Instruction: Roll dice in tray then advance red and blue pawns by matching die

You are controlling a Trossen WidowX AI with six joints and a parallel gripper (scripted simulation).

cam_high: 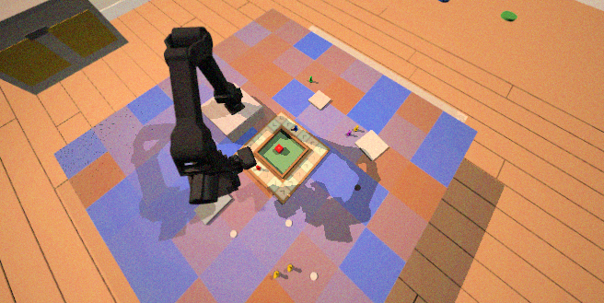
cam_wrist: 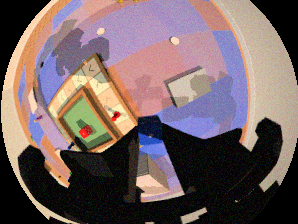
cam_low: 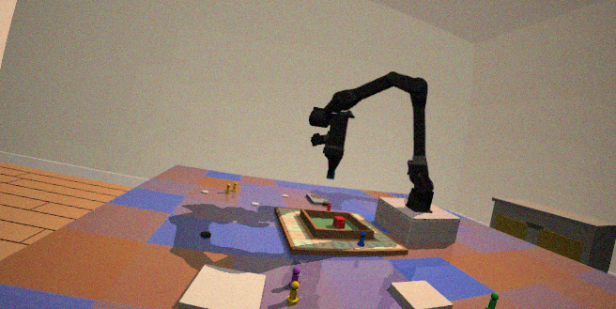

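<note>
My gripper tip is now 8 cm to the right of the red pawn and 10 cm above it. Round my gripper tip: black disc 31 cm ahead, 32 cm to the left, 12 cm below; then blue pawn 3 cm behind, 30 cm to the left, 10 cm below; then purple pawn 13 cm ahead, 46 cm to the left, 11 cm below.
</note>
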